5 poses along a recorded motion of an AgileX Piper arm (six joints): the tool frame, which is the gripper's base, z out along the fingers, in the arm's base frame.
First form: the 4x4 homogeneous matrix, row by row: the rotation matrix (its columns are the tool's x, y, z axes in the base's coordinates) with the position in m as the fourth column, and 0 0 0 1 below. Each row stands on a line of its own.
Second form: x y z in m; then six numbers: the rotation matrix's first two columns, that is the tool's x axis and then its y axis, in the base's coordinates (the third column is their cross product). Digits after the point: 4 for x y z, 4 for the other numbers.
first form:
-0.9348 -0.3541 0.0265 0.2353
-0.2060 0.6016 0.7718 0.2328
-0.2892 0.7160 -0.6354 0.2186
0 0 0 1
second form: 0.2353 0.2328 0.2186 -0.9348 -0.2060 -0.2892 -0.3541 0.6016 0.7160
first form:
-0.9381 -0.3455 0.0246 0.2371
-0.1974 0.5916 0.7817 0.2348
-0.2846 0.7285 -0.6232 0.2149
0 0 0 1
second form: 0.2371 0.2348 0.2149 -0.9381 -0.1974 -0.2846 -0.3455 0.5916 0.7285
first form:
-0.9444 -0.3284 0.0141 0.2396
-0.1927 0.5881 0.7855 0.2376
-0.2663 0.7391 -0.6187 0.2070
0 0 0 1
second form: 0.2396 0.2376 0.2070 -0.9444 -0.1927 -0.2663 -0.3284 0.5881 0.7391
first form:
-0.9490 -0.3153 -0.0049 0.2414
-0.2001 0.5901 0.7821 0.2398
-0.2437 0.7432 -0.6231 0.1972
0 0 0 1
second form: 0.2414 0.2398 0.1972 -0.9490 -0.2001 -0.2437 -0.3153 0.5901 0.7432
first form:
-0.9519 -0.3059 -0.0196 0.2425
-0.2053 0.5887 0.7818 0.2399
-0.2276 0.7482 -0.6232 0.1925
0 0 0 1
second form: 0.2425 0.2399 0.1925 -0.9519 -0.2053 -0.2276 -0.3059 0.5887 0.7482
